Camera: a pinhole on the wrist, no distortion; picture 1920 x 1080 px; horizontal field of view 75.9 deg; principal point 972.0 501.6 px. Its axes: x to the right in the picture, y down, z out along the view. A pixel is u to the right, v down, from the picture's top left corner.
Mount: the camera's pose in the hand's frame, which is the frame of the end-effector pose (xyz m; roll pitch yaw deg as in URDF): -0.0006 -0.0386 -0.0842 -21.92 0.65 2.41
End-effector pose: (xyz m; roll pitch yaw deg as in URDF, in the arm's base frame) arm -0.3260 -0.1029 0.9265 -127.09 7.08 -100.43
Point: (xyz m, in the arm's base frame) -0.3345 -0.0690 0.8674
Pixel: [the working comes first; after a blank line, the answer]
In the camera's frame: -0.0208 0.0499 0.1388

787 945
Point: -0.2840 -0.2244 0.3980
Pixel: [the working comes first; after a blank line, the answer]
In the camera's frame: 0.1887 0.2050 0.5620

1385 951
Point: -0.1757 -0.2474 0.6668
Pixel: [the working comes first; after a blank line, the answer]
In the camera's frame: 0.1477 -0.0258 0.3901

1438 420
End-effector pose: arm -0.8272 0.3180 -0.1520 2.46 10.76 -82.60
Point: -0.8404 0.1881 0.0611
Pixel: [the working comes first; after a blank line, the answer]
In the camera's frame: 0.0828 -0.1051 0.3019

1310 73
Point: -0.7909 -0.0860 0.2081
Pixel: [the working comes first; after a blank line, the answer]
In the camera's frame: 0.3271 -0.1682 0.4903

1793 79
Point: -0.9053 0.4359 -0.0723
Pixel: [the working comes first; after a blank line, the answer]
In the camera's frame: -0.1414 -0.0665 0.1240

outside the picture
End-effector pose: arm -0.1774 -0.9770 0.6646 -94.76 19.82 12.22
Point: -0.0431 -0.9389 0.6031
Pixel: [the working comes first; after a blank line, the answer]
In the camera's frame: 0.1533 0.0033 0.1044

outside the picture
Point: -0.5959 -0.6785 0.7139
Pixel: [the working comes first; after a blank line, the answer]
In the camera's frame: -0.3432 -0.0884 0.4659

65 268
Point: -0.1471 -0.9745 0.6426
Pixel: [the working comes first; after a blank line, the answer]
In the camera's frame: 0.0375 0.0139 0.0935

1466 685
